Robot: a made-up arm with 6 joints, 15 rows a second.
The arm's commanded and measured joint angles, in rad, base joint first. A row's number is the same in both.
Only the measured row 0 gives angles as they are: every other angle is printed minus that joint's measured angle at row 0.
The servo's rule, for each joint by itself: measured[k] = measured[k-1] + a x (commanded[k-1-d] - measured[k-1]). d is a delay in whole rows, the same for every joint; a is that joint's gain. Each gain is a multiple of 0.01, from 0.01 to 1. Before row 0 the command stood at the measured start. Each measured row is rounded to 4 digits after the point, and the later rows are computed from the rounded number. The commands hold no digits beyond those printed.
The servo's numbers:
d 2
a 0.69 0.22 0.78 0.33 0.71 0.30
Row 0, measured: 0.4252 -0.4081 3.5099 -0.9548 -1.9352 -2.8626
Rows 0 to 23, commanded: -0.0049 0.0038 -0.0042 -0.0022 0.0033 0.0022; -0.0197 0.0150 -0.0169 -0.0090 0.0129 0.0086; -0.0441 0.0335 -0.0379 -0.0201 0.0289 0.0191; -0.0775 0.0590 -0.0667 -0.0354 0.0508 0.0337; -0.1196 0.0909 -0.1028 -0.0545 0.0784 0.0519; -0.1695 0.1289 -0.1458 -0.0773 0.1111 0.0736; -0.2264 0.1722 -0.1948 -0.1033 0.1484 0.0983; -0.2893 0.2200 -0.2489 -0.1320 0.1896 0.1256; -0.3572 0.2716 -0.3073 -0.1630 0.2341 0.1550; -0.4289 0.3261 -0.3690 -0.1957 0.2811 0.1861; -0.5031 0.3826 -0.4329 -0.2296 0.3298 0.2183; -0.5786 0.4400 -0.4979 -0.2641 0.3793 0.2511; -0.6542 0.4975 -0.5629 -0.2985 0.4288 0.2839; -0.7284 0.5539 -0.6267 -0.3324 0.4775 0.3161; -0.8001 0.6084 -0.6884 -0.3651 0.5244 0.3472; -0.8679 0.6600 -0.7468 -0.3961 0.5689 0.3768; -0.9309 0.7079 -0.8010 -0.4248 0.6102 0.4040; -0.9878 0.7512 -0.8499 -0.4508 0.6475 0.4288; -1.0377 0.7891 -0.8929 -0.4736 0.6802 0.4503; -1.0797 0.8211 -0.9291 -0.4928 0.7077 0.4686; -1.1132 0.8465 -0.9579 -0.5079 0.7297 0.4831; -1.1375 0.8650 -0.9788 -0.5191 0.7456 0.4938; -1.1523 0.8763 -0.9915 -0.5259 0.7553 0.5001; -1.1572 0.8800 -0.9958 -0.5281 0.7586 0.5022
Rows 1 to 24, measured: 0.0000 0.0000 0.0000 0.0000 0.0000 0.0000; 0.0000 0.0000 0.0000 0.0000 0.0000 0.0000; -0.0034 0.0008 -0.0033 -0.0007 0.0023 0.0007; -0.0146 0.0039 -0.0139 -0.0034 0.0098 0.0031; -0.0350 0.0104 -0.0326 -0.0089 0.0234 0.0079; -0.0643 0.0211 -0.0592 -0.0176 0.0429 0.0156; -0.1025 0.0365 -0.0932 -0.0298 0.0681 0.0265; -0.1487 0.0568 -0.1342 -0.0455 0.0986 0.0406; -0.2023 0.0822 -0.1815 -0.0646 0.1340 0.0579; -0.2623 0.1125 -0.2341 -0.0868 0.1735 0.0782; -0.3278 0.1475 -0.2912 -0.1119 0.2165 0.1012; -0.3976 0.1868 -0.3519 -0.1396 0.2624 0.1267; -0.4704 0.2299 -0.4151 -0.1693 0.3103 0.1542; -0.5451 0.2761 -0.4797 -0.2006 0.3593 0.1833; -0.6204 0.3248 -0.5446 -0.2329 0.4086 0.2135; -0.6949 0.3752 -0.6086 -0.2657 0.4575 0.2443; -0.7675 0.4265 -0.6708 -0.2985 0.5050 0.2752; -0.8368 0.4779 -0.7301 -0.3307 0.5504 0.3057; -0.9017 0.5285 -0.7854 -0.3618 0.5929 0.3352; -0.9611 0.5775 -0.8357 -0.3912 0.6317 0.3633; -1.0140 0.6241 -0.8803 -0.4184 0.6661 0.3894; -1.0593 0.6674 -0.9184 -0.4430 0.6956 0.4132; -1.0965 0.7068 -0.9492 -0.4644 0.7198 0.4342; -1.1248 0.7416 -0.9723 -0.4825 0.7381 0.4521
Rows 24 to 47, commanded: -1.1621 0.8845 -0.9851 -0.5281 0.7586 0.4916; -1.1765 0.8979 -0.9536 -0.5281 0.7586 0.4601; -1.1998 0.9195 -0.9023 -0.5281 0.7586 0.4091; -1.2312 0.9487 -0.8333 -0.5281 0.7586 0.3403; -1.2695 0.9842 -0.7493 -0.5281 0.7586 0.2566; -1.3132 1.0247 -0.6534 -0.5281 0.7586 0.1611; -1.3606 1.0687 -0.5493 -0.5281 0.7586 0.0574; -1.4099 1.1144 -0.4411 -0.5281 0.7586 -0.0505; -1.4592 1.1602 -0.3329 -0.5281 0.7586 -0.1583; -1.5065 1.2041 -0.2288 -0.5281 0.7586 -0.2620; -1.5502 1.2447 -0.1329 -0.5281 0.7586 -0.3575; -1.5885 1.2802 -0.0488 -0.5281 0.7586 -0.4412; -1.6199 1.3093 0.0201 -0.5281 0.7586 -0.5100; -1.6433 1.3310 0.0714 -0.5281 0.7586 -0.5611; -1.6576 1.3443 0.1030 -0.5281 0.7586 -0.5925; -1.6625 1.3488 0.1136 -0.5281 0.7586 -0.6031; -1.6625 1.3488 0.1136 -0.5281 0.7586 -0.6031; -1.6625 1.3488 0.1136 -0.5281 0.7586 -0.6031; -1.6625 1.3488 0.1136 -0.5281 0.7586 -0.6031; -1.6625 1.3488 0.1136 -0.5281 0.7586 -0.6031; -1.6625 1.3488 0.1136 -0.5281 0.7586 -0.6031; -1.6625 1.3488 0.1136 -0.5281 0.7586 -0.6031; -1.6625 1.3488 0.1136 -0.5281 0.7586 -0.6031; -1.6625 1.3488 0.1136 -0.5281 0.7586 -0.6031
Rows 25 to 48, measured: -1.1438 0.7712 -0.9873 -0.4968 0.7503 0.4665; -1.1530 0.7951 -0.9939 -0.5071 0.7562 0.4772; -1.1593 0.8148 -0.9870 -0.5140 0.7579 0.4815; -1.1712 0.8331 -0.9609 -0.5187 0.7584 0.4751; -1.1909 0.8521 -0.9152 -0.5218 0.7585 0.4553; -1.2187 0.8734 -0.8513 -0.5239 0.7586 0.4208; -1.2538 0.8978 -0.7717 -0.5253 0.7586 0.3715; -1.2948 0.9257 -0.6794 -0.5262 0.7586 0.3084; -1.3402 0.9572 -0.5779 -0.5268 0.7586 0.2331; -1.3883 0.9918 -0.4712 -0.5272 0.7586 0.1480; -1.4372 1.0288 -0.3633 -0.5275 0.7586 0.0561; -1.4850 1.0674 -0.2584 -0.5277 0.7586 -0.0393; -1.5300 1.1064 -0.1605 -0.5278 0.7586 -0.1348; -1.5704 1.1446 -0.0734 -0.5279 0.7586 -0.2267; -1.6046 1.1808 -0.0005 -0.5280 0.7586 -0.3117; -1.6313 1.2138 0.0556 -0.5280 0.7586 -0.3865; -1.6494 1.2425 0.0926 -0.5280 0.7586 -0.4483; -1.6584 1.2659 0.1090 -0.5280 0.7586 -0.4947; -1.6612 1.2841 0.1126 -0.5280 0.7586 -0.5272; -1.6621 1.2983 0.1134 -0.5280 0.7586 -0.5500; -1.6624 1.3094 0.1136 -0.5280 0.7586 -0.5659; -1.6625 1.3181 0.1136 -0.5280 0.7586 -0.5771; -1.6625 1.3249 0.1136 -0.5280 0.7586 -0.5849; -1.6625 1.3302 0.1136 -0.5280 0.7586 -0.5904
